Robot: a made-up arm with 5 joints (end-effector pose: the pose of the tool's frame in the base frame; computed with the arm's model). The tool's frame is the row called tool.
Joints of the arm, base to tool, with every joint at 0 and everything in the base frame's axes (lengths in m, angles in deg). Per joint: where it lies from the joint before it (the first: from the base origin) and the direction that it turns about. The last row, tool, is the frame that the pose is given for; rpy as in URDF.
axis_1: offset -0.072 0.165 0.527 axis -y
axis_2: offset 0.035 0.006 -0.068 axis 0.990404 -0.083 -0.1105
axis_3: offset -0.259 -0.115 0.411 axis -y
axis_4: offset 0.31 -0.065 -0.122 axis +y
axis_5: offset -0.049 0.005 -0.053 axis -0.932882 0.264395 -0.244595
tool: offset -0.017 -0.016 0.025 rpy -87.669 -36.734 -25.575
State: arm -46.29 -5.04 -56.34 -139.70 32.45
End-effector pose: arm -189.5 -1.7 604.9 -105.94 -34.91 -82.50
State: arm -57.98 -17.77 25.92 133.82 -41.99
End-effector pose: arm 389.4 132.5 696.9 -92.16 132.88 54.48
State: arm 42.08 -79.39 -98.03 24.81 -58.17
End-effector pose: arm -504.1 314.5 467.6 -81.01 85.96 -93.04
Working (the frame after each row of the table, in the pose's form):
after axis_1: -72.0 165.0 527.0 0.00 -42.08 0.00
after axis_2: -0.5 171.0 500.0 -77.47 -28.53 -20.29
after axis_3: -334.6 541.6 515.0 -36.65 52.98 -74.13
after axis_4: -467.5 238.0 441.6 -20.73 73.03 -83.73
after axis_5: -489.6 306.8 437.5 12.95 17.65 -89.42

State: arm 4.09 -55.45 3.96 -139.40 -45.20
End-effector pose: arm 115.2 317.5 802.2 21.87 -141.91 -4.69
Working (the frame after each row of the table, in the pose's form):
after axis_1: -72.0 165.0 527.0 0.00 -4.09 0.00
after axis_2: -32.2 171.0 461.7 -55.09 0.83 4.16
after axis_3: -290.9 428.0 802.7 -54.91 -2.81 6.06
after axis_4: 32.4 326.3 784.3 -17.18 -128.54 68.93
after axis_5: 102.6 344.0 784.6 -5.59 -102.49 122.39

